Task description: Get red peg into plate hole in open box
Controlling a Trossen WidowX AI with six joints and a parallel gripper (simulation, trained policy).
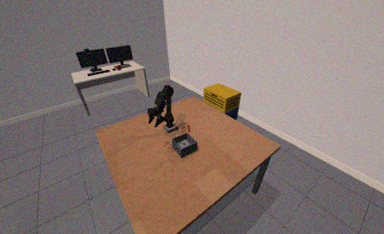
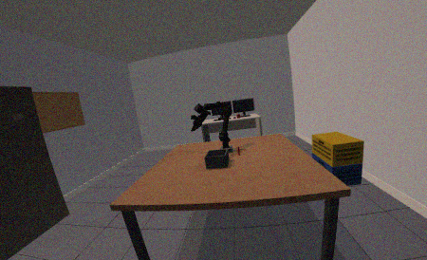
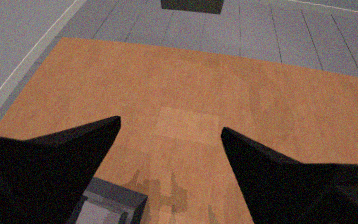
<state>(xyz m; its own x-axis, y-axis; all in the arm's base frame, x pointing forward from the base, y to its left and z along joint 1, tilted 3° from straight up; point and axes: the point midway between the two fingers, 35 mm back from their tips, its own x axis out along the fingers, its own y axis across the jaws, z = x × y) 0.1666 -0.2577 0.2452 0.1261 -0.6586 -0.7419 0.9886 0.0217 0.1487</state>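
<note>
Right now my gripper tip is 38 cm to the right of the red peg, 23 cm above it and 1 cm short of it. Also, from my gripper tip: grey box: 24 cm below, 19 cm to the left, 16 cm ahead; then light grey plate: 22 cm below, 19 cm to the left, 16 cm ahead.
</note>
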